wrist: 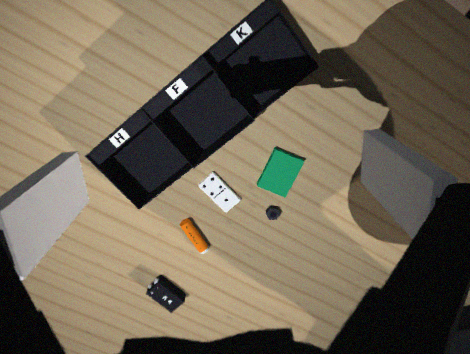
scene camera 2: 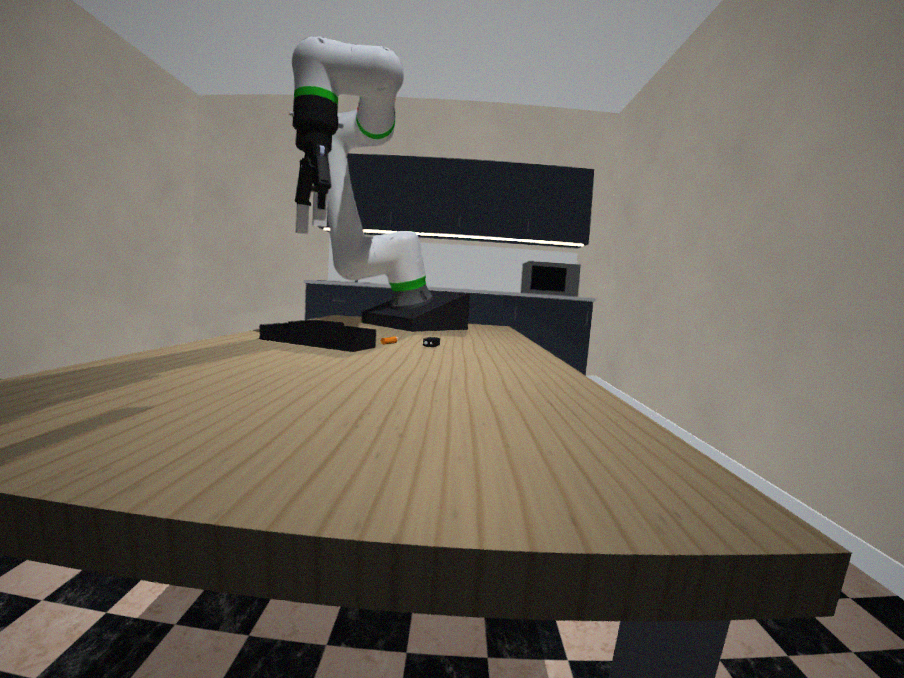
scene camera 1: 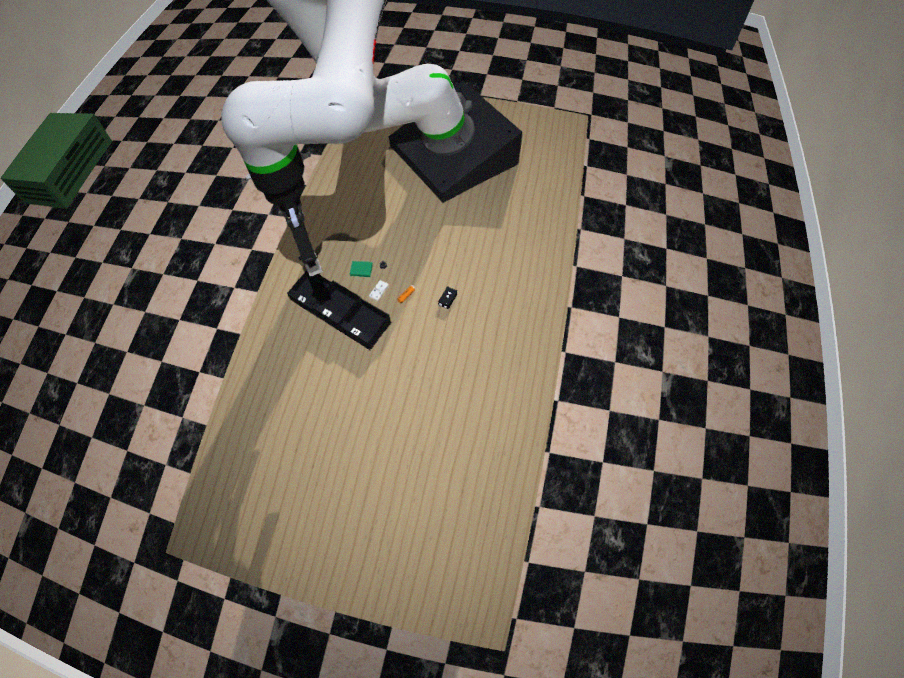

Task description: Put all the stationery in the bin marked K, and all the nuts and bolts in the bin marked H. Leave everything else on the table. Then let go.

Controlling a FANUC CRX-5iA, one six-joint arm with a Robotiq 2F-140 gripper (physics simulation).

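Observation:
A dark hex nut lies on the table beside a thin green block; I cannot tell whether the block is stationery. The bin marked K is at one end of the black three-part tray, and the bin marked H is at the other end. No object shows in either; part of K is in deep shadow. My gripper is open and empty, high above the table, with its fingers wide apart.
A white domino, an orange cylinder and a small black block lie on the table. The bin marked F is between K and H. The robot's dark base stands behind.

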